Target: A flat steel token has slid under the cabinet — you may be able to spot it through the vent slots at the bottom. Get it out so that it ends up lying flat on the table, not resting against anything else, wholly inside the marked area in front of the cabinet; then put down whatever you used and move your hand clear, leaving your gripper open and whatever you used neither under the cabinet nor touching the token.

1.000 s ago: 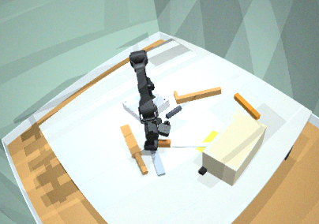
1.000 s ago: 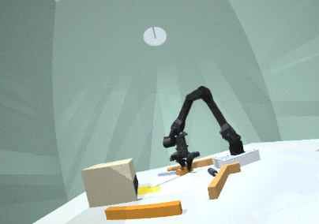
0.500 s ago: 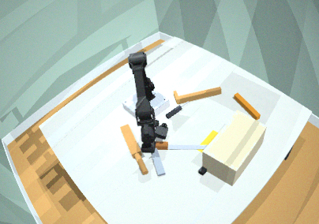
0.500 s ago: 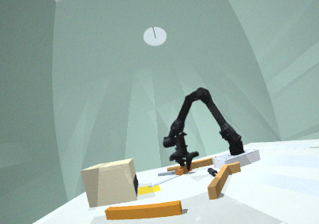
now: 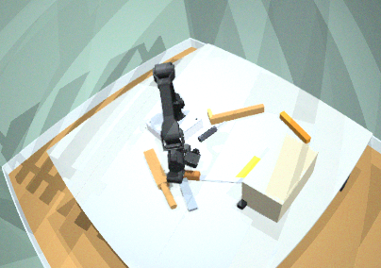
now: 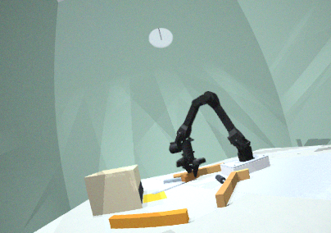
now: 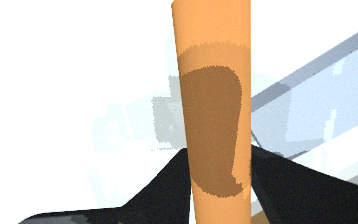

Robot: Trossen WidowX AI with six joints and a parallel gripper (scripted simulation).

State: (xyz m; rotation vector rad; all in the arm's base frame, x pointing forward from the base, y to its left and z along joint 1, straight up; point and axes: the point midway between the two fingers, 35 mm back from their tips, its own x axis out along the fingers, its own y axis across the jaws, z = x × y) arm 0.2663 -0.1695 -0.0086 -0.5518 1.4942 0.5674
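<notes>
My gripper tip is now 90 mm to the left of the orange paddle, 20 mm past it and 10 mm below it. Also, from my gripper tip: orange bar 560 mm to the left, 160 mm ahead, 10 mm above; grey flat bar 100 mm ahead, 40 mm to the right.
</notes>
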